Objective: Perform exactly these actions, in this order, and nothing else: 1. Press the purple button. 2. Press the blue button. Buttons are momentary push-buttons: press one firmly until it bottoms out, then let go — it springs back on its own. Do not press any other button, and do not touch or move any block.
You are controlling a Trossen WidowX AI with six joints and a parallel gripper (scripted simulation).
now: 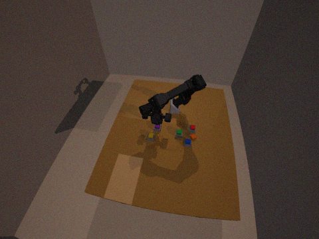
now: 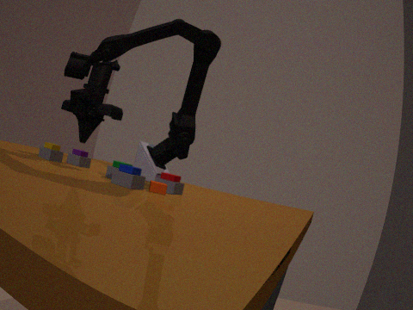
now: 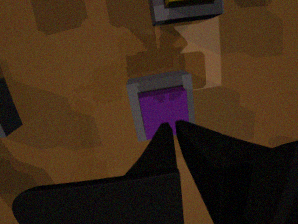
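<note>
Now: gripper tip 30 mm above the purple button. From my gripper tip the other things lie so: blue button (220 mm to the left, 90 mm ahead, 30 mm below); yellow button (90 mm ahead, 30 mm to the right, 30 mm below); green button (160 mm to the left, 30 mm below, 30 mm ahead).
</note>
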